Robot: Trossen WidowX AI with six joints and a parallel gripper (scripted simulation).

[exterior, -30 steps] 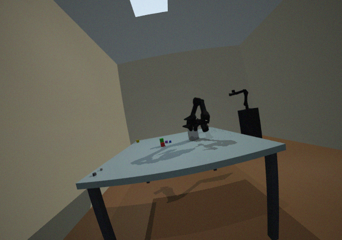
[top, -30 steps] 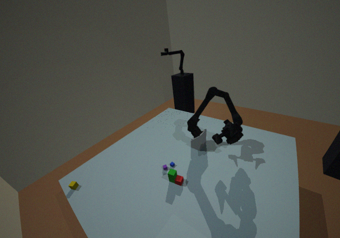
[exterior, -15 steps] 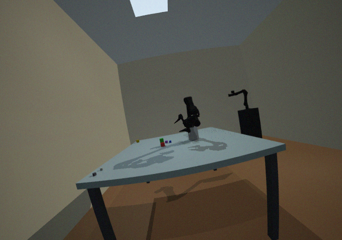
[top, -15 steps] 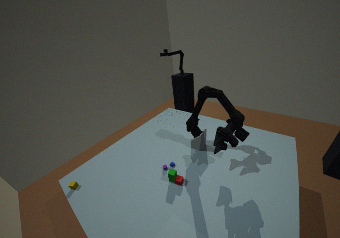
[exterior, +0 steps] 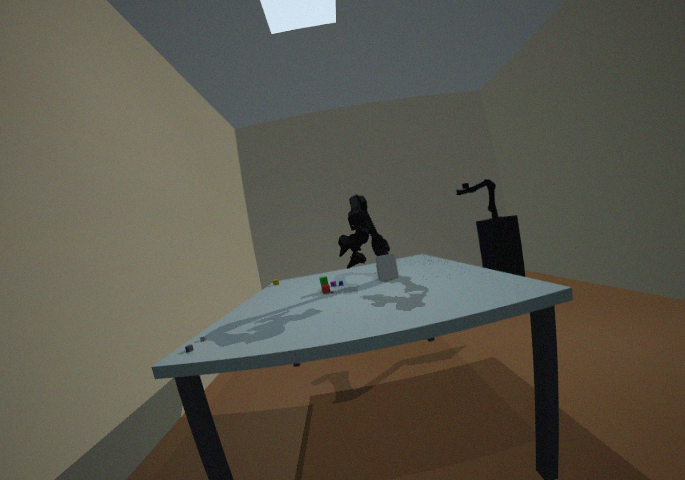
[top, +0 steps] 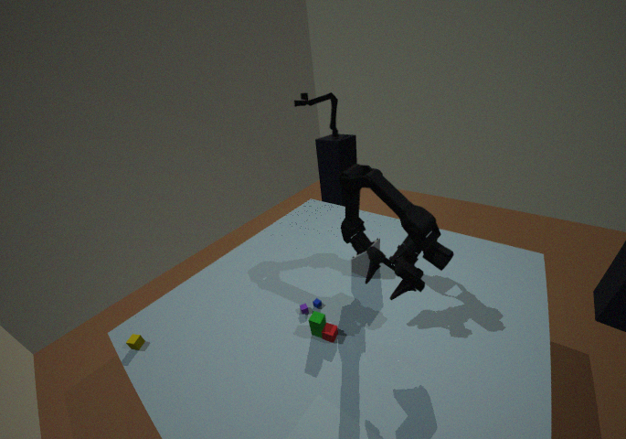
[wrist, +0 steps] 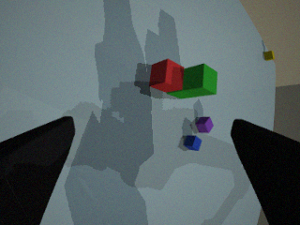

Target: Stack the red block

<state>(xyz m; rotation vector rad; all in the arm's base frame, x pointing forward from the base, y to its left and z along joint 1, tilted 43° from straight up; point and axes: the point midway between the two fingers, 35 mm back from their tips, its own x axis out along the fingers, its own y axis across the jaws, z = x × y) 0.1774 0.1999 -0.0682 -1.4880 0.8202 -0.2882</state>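
Right now my gripper tip is 130 mm short of the red block, 90 mm to the left of it and 140 mm above it. Round my gripper tip: yellow cube (620 mm ahead, 570 mm to the right, 140 mm below); purple cube (110 mm ahead, 230 mm to the right, 140 mm below); blue cube (60 mm ahead, 210 mm to the right, 140 mm below).
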